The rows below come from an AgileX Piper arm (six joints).
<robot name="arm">
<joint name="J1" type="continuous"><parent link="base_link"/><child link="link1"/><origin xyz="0.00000 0.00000 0.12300" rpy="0.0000 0.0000 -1.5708"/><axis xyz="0 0 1"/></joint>
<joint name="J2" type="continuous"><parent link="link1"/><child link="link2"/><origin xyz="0.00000 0.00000 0.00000" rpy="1.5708 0.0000 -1.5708"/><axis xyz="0 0 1"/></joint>
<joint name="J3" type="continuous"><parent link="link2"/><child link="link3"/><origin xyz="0.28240 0.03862 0.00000" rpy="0.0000 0.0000 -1.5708"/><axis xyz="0 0 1"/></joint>
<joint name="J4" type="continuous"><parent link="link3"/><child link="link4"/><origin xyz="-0.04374 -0.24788 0.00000" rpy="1.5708 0.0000 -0.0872"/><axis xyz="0 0 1"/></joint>
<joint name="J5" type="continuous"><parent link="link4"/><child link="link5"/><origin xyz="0.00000 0.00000 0.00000" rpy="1.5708 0.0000 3.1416"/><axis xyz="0 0 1"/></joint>
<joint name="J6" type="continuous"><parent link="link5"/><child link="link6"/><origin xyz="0.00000 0.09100 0.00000" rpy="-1.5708 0.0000 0.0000"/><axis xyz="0 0 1"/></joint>
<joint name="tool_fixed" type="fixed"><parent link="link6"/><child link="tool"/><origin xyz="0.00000 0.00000 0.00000" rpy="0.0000 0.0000 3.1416"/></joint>
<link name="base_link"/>
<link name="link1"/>
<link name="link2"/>
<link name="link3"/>
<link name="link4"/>
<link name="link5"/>
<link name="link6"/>
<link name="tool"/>
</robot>
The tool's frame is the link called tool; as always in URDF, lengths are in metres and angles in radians. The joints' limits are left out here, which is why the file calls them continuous.
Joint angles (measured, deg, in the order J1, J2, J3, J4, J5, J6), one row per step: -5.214, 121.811, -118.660, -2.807, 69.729, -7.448; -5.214, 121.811, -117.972, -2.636, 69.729, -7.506; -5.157, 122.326, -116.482, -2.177, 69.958, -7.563; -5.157, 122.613, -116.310, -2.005, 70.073, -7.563; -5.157, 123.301, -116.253, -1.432, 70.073, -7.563; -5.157, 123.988, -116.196, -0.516, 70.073, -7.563; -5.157, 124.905, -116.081, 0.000, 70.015, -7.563; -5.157, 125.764, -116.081, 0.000, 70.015, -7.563; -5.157, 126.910, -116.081, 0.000, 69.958, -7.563; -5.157, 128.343, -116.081, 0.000, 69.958, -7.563; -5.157, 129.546, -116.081, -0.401, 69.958, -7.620; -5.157, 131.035, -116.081, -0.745, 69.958, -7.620
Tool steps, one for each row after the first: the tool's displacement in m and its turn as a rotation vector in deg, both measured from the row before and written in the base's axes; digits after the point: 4 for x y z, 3 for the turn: -0.0006, 0.0003, -0.0034, 0.212, 0.674, 0.058; -0.0005, 0.0012, -0.0117, 0.640, 2.187, 0.102; 0.0004, 0.0002, -0.0032, 0.223, 0.556, -0.007; 0.0017, 0.0007, -0.0059, 0.637, 0.690, -0.017; 0.0017, 0.0012, -0.0059, 0.978, 0.659, -0.039; 0.0021, 0.0006, -0.0080, 0.601, 0.924, -0.030; 0.0018, -0.0002, -0.0071, 0.077, 0.856, 0.000; 0.0024, -0.0002, -0.0094, 0.098, 1.085, 0.000; 0.0026, -0.0002, -0.0119, 0.129, 1.427, 0.000; 0.0019, -0.0008, -0.0100, -0.299, 1.235, 0.111; 0.0021, -0.0007, -0.0125, -0.204, 1.513, 0.055
